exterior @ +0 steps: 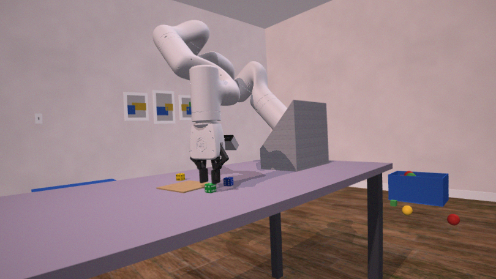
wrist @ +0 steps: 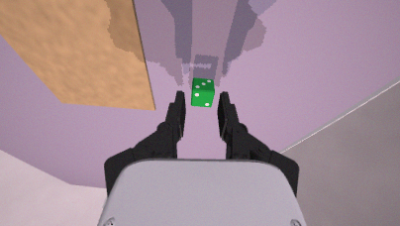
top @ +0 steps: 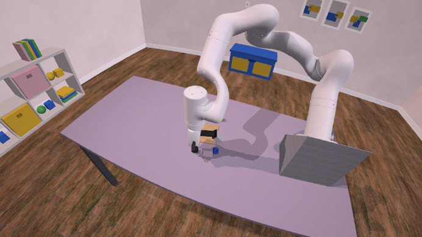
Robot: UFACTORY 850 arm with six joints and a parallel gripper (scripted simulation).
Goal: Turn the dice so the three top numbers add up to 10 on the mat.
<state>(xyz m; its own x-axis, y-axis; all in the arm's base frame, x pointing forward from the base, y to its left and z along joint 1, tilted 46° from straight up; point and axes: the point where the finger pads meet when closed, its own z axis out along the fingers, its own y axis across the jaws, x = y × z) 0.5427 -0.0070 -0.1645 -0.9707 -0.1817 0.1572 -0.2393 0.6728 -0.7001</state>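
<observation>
Right now the green die is 30 mm below my hand. From my hand the other things lie so: blue die: 100 mm behind, 30 mm to the right, 30 mm below; tan mat: 140 mm to the right, 50 mm below; yellow die: 270 mm to the right, 60 mm behind, 30 mm below.
</observation>
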